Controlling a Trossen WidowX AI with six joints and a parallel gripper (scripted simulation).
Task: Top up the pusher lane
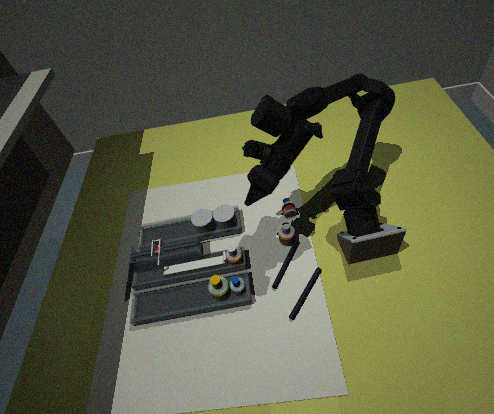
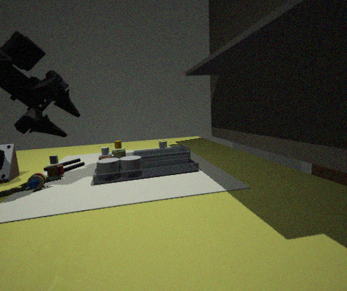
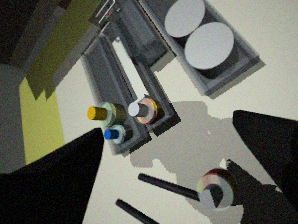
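Now: gripper tip 150 mm to the right of the blue-lidded jar, 120 mm above it and 80 mm short of it. From my gripper tip the other things lie so: red mark: 260 mm ahead, 80 mm below, 20 mm to the left.
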